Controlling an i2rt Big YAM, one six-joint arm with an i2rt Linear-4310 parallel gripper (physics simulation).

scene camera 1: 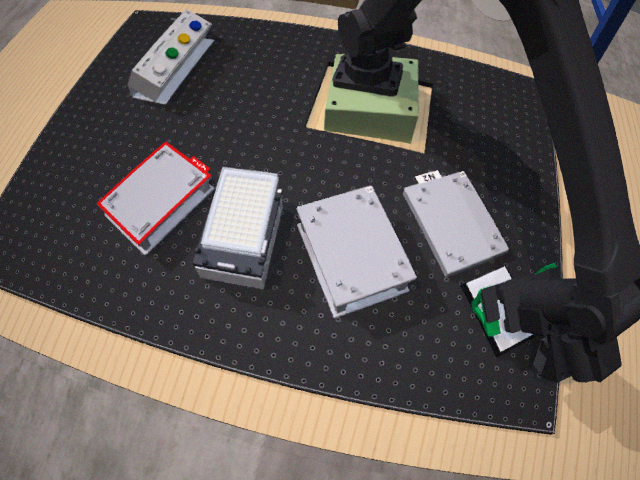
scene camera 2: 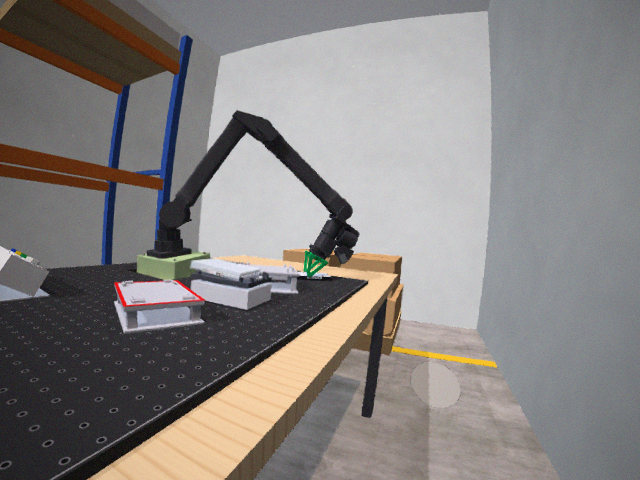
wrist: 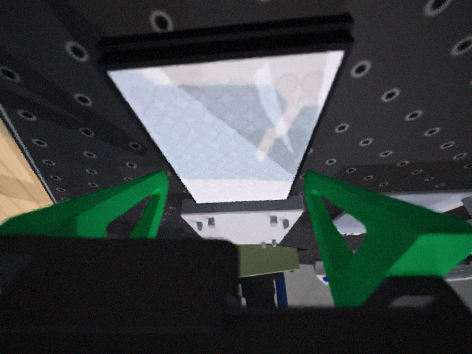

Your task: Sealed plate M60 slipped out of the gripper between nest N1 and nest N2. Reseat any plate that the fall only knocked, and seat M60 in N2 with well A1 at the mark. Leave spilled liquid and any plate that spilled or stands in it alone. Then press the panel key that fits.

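Frame: origin at the arm's base, x ahead, y left, z up, level; centimetres.
Seen in the pictures: gripper, between the fingertips: (scene camera 1: 498, 297) (scene camera 2: 306, 274) (wrist: 235, 177); arm's base, origin of its link: (scene camera 1: 368, 77) (scene camera 2: 169, 254) (wrist: 256, 274).
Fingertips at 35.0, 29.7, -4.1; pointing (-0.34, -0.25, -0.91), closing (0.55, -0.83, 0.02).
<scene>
Offsets run from my fingertips to a thing's top centre, as dx, dy, dz.
A dark-edged plate with a glossy pale seal @(+1.5, +1.1, +0.1) (scene camera 1: 490, 279) (wrist: 220, 120) lies flat on the mat beside nest N2 @(-11.5, -8.9, +1.4) (scene camera 1: 455, 224) (wrist: 242, 225); its label is unreadable. My gripper (scene camera 1: 519, 302) (scene camera 2: 310, 272) (wrist: 235, 177) is open and empty. It hangs low over this plate, its green fingertips spread past the plate's sides in the wrist view. N2 holds no plate. A larger raised nest @(-0.5, -23.7, +5.0) (scene camera 1: 356, 248) beside it is bare; its label does not show. A white multiwell plate @(+0.4, -40.7, +6.8) (scene camera 1: 240, 209) sits on a dark holder on a grey block. No spilled liquid shows in scene camera 1.
A red-rimmed nest @(-0.6, -57.3, +3.2) (scene camera 1: 155, 193) (scene camera 2: 157, 293) stands beyond the grey block. The key panel @(-33.1, -71.3, +7.0) (scene camera 1: 165, 56) (scene camera 2: 20, 273) has blue, yellow, green and white keys. My green base block (scene camera 1: 372, 116) (scene camera 2: 165, 266) stands at the back. The mat's right edge runs close to my wrist.
</scene>
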